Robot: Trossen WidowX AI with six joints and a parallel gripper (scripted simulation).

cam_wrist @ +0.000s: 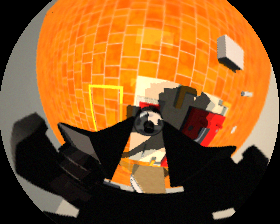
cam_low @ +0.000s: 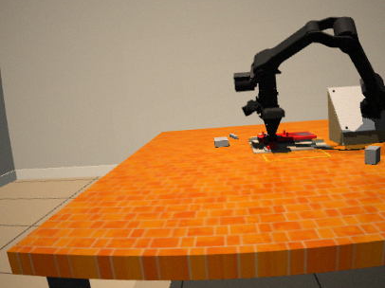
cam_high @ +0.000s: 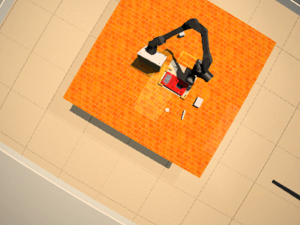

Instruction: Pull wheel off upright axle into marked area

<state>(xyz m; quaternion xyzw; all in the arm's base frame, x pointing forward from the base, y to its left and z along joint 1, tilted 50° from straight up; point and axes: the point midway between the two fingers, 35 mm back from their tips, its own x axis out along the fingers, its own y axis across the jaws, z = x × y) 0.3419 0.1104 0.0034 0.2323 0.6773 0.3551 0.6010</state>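
Right now the upright axle is 10 mm below my gripper tip. From my gripper tip the other things lie so: dark wheel right at my gripper tip.
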